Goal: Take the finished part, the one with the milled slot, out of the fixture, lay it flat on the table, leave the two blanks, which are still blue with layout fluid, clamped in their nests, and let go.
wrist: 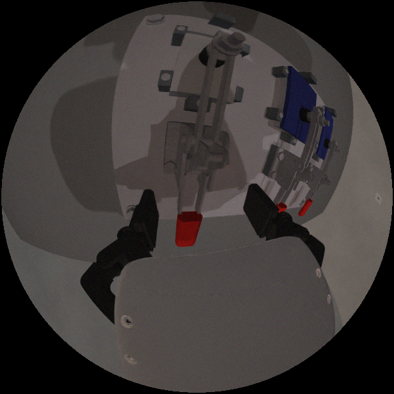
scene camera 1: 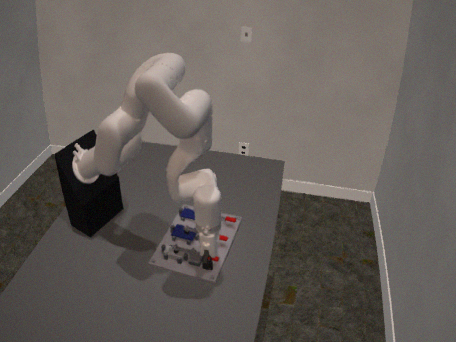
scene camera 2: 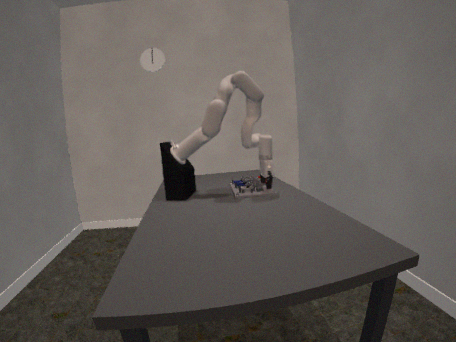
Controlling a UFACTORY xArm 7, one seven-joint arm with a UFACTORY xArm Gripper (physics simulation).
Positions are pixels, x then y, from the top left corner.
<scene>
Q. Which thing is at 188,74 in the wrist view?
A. A finished part.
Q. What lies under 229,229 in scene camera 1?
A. A fixture plate.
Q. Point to a fixture plate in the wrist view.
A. At 140,113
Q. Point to a blue blank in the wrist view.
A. At 294,93
</scene>
